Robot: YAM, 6 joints.
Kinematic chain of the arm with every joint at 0, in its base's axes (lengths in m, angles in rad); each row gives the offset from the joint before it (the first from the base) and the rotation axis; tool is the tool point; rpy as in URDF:
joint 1: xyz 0 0 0.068 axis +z
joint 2: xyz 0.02 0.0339 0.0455 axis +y
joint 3: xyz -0.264 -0.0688 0 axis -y
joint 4: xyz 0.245 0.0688 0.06 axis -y
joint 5: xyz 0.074 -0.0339 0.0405 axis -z
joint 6: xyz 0.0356 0 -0.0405 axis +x
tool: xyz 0 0 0 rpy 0 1.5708 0
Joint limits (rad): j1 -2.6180..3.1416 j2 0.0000..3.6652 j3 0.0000..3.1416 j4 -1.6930..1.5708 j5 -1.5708..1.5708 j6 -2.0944..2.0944
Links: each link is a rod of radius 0.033 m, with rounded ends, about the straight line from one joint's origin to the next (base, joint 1, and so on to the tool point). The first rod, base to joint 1, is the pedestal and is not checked.
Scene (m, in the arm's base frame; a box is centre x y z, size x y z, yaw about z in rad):
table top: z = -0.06
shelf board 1: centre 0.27 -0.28 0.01 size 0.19 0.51 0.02 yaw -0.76
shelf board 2: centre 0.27 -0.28 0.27 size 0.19 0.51 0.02 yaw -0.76
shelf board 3: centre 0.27 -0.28 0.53 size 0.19 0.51 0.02 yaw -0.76
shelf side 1: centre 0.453 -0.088 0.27 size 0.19 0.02 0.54 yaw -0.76
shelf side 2: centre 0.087 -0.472 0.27 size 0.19 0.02 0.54 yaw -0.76
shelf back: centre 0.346 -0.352 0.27 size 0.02 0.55 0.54 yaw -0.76
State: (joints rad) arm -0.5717 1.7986 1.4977 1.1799 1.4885 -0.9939
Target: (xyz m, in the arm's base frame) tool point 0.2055 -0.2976 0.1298
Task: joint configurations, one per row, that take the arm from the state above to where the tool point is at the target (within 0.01 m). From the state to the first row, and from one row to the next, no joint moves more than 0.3 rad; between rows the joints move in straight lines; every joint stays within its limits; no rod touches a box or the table.
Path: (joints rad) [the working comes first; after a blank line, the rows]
Joints at the target: -0.8679 2.0591 0.8470 1.0976 1.5607 -0.9939
Straight joint move there: touches shelf board 2.

1: -0.4873 1.5352 1.2674 1.2426 1.5159 -0.9939
2: -0.4028 1.2718 1.0372 1.3053 1.5434 -0.9939
3: -0.3184 1.0083 0.8069 1.3680 1.5708 -0.9939
4: -0.5364 1.1920 0.5857 1.3168 1.5708 -0.9939
5: -0.7545 1.3758 0.3644 1.2657 1.5708 -0.9939
6: -0.9725 1.5595 0.1431 1.2145 1.5708 -0.9939
7: -0.9377 1.7260 0.3777 1.1755 1.5674 -0.9939
8: -0.9028 1.8925 0.6123 1.1366 1.5641 -0.9939
9: -0.8679 2.0591 0.8470 1.0976 1.5607 -0.9939

